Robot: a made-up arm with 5 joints.
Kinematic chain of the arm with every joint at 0, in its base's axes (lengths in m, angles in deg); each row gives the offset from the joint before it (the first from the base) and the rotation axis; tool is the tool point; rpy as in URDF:
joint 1: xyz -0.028 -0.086 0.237 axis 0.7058 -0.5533 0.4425
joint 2: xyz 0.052 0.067 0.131 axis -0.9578 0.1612 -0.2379
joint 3: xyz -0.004 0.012 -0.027 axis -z
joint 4: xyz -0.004 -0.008 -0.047 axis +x
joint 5: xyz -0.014 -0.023 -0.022 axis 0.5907 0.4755 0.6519
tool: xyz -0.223 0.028 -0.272 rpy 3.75 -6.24 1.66
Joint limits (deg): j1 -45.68..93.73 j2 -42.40..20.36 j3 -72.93..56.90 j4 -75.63..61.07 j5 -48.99..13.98
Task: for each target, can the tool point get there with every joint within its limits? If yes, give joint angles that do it. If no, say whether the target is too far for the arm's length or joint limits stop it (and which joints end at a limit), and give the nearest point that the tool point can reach.
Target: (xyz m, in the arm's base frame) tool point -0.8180 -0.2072 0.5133
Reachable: no: too far | nearest point -0.4924 -0.1675 0.4354 | short by 0.337 m
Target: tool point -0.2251 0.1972 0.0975
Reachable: yes | joints 34.72 -27.75 25.25 -10.98 -1.48
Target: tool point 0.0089 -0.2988 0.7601
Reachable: no: joint limits stop it (at a limit: joint 1, joint 2, joint 4, joint 5) | nearest point -0.0222 -0.2598 0.5483 | short by 0.218 m
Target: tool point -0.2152 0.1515 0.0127
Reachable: yes | joints -32.04 -35.00 25.42 -15.68 -0.87
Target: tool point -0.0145 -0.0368 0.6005
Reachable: no: joint limits stop it (at a limit: joint 1, joint 2, joint 3, joint 5) | nearest point 0.1020 0.0400 0.6091 | short by 0.140 m
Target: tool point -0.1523 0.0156 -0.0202
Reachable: yes | joints 20.05 -16.37 -37.89 12.19 1.73
